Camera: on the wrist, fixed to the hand. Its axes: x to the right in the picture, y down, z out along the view.
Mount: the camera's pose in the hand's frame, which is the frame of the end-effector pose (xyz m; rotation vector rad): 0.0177 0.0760 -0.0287 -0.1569 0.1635 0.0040
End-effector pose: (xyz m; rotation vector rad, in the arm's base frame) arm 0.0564 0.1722 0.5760 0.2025 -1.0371 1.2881
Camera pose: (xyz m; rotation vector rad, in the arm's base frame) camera 0.0050 0.2280 0.5419 -0.0241 -0.9929 1.1997
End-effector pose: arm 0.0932 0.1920 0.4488 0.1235 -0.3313 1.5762
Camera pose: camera 0.0208 0.2171 0.4165 -0.1269 -0.3254 1.5469
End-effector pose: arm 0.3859 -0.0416 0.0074 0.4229 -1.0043 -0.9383
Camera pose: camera 0.4498 -0.0170 0.0545 0.3595 -0.7770 -0.9556
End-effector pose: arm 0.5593 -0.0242 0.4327 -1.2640 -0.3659 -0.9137
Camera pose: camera 0.6208 -0.0558 0.3865 -1.3215 -0.1651 -1.0507
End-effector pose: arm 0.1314 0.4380 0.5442 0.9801 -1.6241 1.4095
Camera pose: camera 0.0568 0.4726 0.5320 0.7522 -1.5887 1.3073
